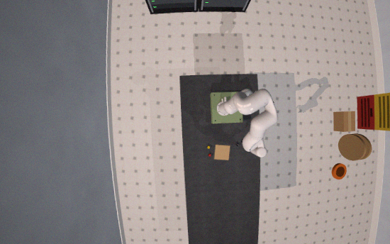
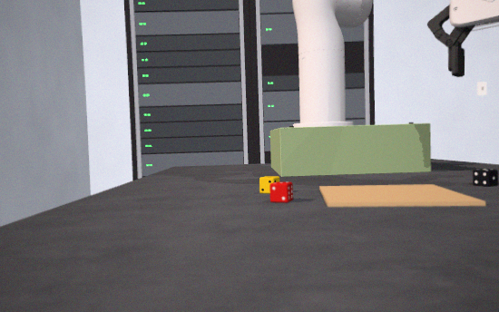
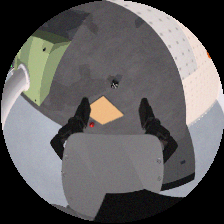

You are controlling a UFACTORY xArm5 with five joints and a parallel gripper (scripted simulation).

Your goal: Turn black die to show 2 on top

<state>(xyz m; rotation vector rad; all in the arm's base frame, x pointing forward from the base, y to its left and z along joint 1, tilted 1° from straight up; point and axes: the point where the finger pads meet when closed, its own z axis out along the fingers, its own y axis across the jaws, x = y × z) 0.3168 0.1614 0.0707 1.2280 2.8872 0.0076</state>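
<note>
The black die lies 3 cm ahead of my hand, 3 cm to the right of it and 15 cm below it. Round my hand: tan mat: 9 cm ahead, 18 cm to the right, 16 cm below; red die: 10 cm ahead, 30 cm to the right, 15 cm below; yellow die: 3 cm ahead, 31 cm to the right, 15 cm below.
</note>
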